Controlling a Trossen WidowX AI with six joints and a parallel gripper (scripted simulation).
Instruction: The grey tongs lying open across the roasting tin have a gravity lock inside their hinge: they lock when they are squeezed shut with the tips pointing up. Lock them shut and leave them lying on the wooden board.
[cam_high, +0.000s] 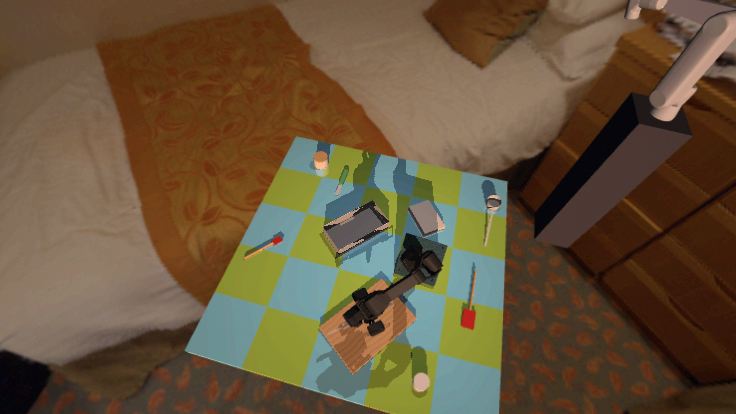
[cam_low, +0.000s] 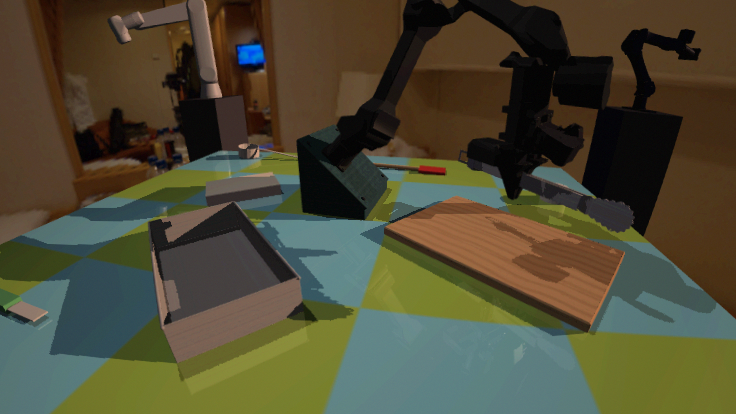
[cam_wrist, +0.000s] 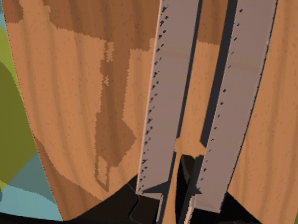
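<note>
Now: gripper tip 90 mm above the wooden board and 10 mm past it. Round my gripper tip: red-headed spatula: 430 mm behind, 220 mm to the right, 90 mm below; grey roasting tin: 440 mm to the right, 190 mm ahead, 70 mm below; white cylinder: 280 mm behind, 160 mm to the left, 80 mm below.
</note>
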